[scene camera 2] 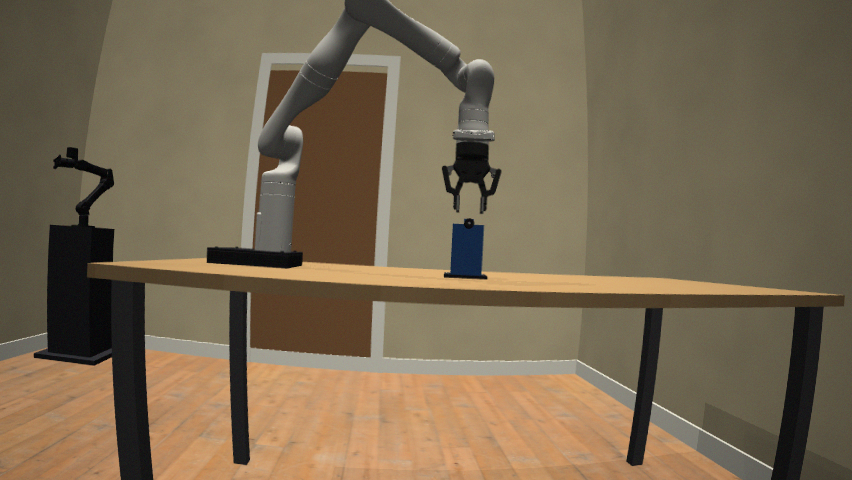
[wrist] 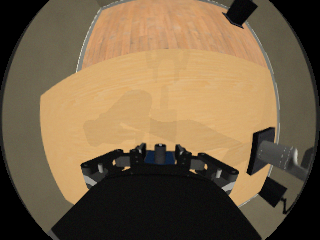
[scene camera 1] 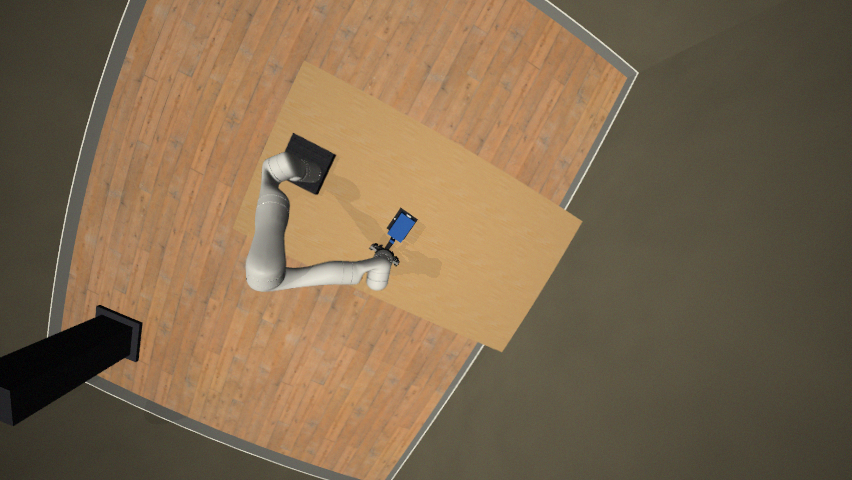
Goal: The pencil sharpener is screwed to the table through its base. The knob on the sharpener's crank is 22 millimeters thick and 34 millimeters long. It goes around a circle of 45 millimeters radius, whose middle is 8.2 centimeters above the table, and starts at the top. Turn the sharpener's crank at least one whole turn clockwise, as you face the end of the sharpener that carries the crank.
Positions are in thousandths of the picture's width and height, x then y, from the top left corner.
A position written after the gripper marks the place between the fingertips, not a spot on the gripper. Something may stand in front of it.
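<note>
Visible: a blue pencil sharpener (scene camera 2: 548, 549), together with the gripper (scene camera 2: 551, 445). The wrist view also shows the gripper (wrist: 502, 623).
</note>
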